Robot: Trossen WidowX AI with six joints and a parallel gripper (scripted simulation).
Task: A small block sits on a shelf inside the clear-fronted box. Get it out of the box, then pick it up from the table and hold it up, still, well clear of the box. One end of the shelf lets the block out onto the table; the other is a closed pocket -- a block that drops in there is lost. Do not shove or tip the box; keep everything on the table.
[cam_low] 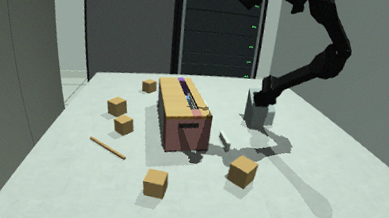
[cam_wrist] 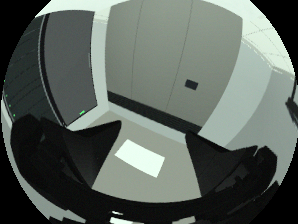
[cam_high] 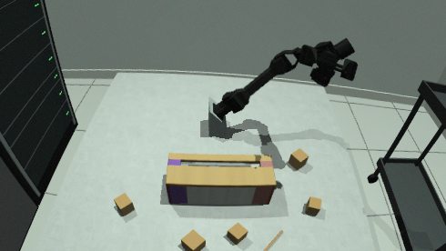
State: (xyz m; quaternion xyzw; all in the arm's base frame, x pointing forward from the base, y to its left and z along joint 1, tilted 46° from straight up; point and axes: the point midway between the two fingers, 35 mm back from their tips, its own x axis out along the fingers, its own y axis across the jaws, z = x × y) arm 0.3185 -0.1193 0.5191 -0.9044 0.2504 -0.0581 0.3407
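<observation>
Right now my gripper tip is 20 mm past the blue block, 300 mm to the left of it and 480 mm above it. From my gripper tip the other things lie so: box 30 mm behind, 280 mm to the right, 510 mm below; thin wooden stick 270 mm ahead, 110 mm to the right, 570 mm below.
</observation>
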